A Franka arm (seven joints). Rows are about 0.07 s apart.
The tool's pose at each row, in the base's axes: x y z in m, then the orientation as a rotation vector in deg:
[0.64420 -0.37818 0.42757 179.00 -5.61 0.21]
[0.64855 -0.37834 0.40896 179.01 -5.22 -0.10]
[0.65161 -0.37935 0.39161 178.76 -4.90 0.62]
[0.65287 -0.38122 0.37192 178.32 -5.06 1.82]
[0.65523 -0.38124 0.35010 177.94 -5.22 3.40]
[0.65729 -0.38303 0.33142 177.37 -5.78 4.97]
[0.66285 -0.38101 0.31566 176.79 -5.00 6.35]
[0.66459 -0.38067 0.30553 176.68 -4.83 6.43]
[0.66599 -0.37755 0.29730 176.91 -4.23 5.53]
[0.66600 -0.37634 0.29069 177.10 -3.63 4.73]
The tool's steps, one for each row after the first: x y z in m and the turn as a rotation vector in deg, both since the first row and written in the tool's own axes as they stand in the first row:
[0.00430 -0.00041 0.01862 -0.01 -0.20 -0.25]
[0.00737 0.00013 0.03599 -0.25 0.27 -0.45]
[0.00869 0.00161 0.05571 -0.65 1.06 -0.33]
[0.01098 0.00114 0.07753 -0.97 2.09 -0.21]
[0.01309 0.00250 0.09624 -1.46 3.12 0.17]
[0.01847 -0.00012 0.11198 -1.99 4.04 -0.32]
[0.02016 -0.00072 0.12210 -2.10 4.10 -0.43]
[0.02134 -0.00406 0.13028 -1.93 3.51 -0.83]
[0.02125 -0.00537 0.13687 -1.79 2.99 -1.22]

